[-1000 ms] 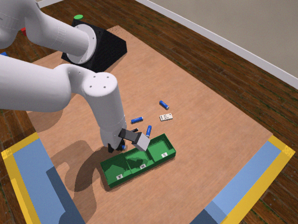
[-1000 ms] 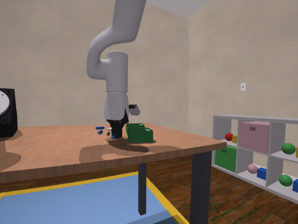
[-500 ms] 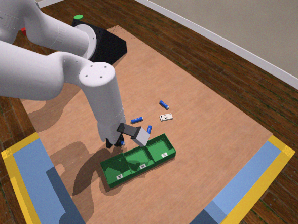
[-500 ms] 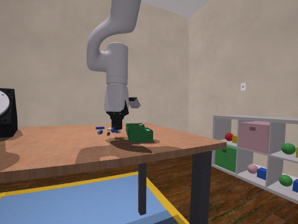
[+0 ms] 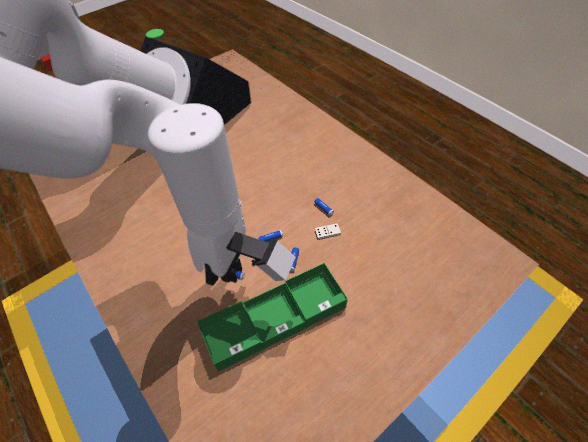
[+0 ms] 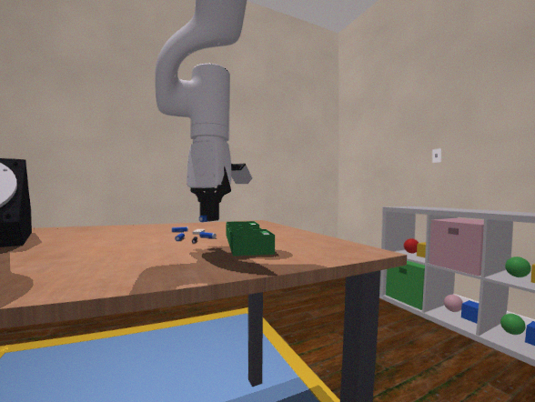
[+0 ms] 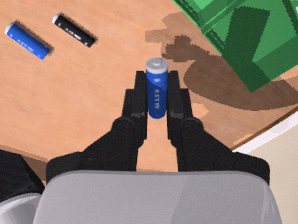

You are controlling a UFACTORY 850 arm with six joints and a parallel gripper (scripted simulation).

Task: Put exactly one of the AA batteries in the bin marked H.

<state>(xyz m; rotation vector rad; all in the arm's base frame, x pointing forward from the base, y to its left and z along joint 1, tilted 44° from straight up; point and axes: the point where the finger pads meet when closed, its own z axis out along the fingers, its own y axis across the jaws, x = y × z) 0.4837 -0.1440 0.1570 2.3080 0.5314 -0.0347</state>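
The green three-compartment bin is 10 cm ahead of my hand, 1 cm to the left of it and 6 cm below it. From my hand the other things lie so: blue battery 2 cm below; then white domino 5 cm ahead, 22 cm to the left, 8 cm below; then thin black battery 1 cm behind, 8 cm to the left, 8 cm below.
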